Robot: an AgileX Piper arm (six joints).
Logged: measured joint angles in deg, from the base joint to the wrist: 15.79, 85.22, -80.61, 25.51, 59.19, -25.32; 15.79, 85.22, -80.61, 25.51, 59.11, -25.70; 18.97, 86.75, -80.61, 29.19, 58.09, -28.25; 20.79, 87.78, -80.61, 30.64, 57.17, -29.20; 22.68, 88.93, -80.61, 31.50, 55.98, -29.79; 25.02, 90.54, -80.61, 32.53, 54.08, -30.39; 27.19, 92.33, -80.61, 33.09, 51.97, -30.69; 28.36, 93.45, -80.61, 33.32, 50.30, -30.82; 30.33, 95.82, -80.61, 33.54, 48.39, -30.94; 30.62, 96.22, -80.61, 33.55, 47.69, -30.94; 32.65, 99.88, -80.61, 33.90, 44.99, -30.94; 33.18, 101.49, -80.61, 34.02, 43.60, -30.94; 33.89, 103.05, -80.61, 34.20, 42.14, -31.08; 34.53, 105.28, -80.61, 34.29, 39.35, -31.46; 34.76, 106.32, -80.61, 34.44, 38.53, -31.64; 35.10, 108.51, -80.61, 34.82, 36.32, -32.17; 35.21, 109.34, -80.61, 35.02, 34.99, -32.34; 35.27, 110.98, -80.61, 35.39, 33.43, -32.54; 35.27, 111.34, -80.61, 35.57, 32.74, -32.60; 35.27, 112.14, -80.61, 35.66, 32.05, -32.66; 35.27, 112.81, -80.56, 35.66, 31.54, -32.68; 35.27, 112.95, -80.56, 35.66, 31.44, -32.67; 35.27, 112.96, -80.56, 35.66, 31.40, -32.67; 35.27, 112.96, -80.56, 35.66, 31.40, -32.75
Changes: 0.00, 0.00, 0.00, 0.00, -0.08, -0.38; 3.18, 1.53, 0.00, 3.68, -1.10, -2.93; 5.00, 2.56, 0.00, 5.13, -2.02, -3.88; 6.89, 3.71, 0.00, 5.99, -3.21, -4.47; 9.23, 5.32, 0.00, 7.02, -5.11, -5.07; 11.40, 7.11, 0.00, 7.58, -7.22, -5.37; 12.57, 8.23, 0.00, 7.81, -8.89, -5.50; 14.54, 10.60, 0.00, 8.03, -10.80, -5.62; 14.83, 11.00, 0.00, 8.04, -11.50, -5.62; 16.86, 14.66, 0.00, 8.39, -14.20, -5.62; 17.39, 16.27, 0.00, 8.51, -15.59, -5.62; 18.10, 17.83, 0.00, 8.69, -17.05, -5.76; 18.74, 20.06, 0.00, 8.78, -19.84, -6.14; 18.97, 21.10, 0.00, 8.93, -20.66, -6.32; 19.31, 23.29, 0.00, 9.31, -22.87, -6.85; 19.42, 24.12, 0.00, 9.51, -24.20, -7.02; 19.48, 25.76, 0.00, 9.88, -25.76, -7.22; 19.48, 26.12, 0.00, 10.06, -26.45, -7.28; 19.48, 26.92, 0.00, 10.15, -27.14, -7.34; 19.48, 27.59, 0.05, 10.15, -27.65, -7.36; 19.48, 27.73, 0.05, 10.15, -27.75, -7.35; 19.48, 27.74, 0.05, 10.15, -27.79, -7.35; 19.48, 27.74, 0.05, 10.15, -27.79, -7.43
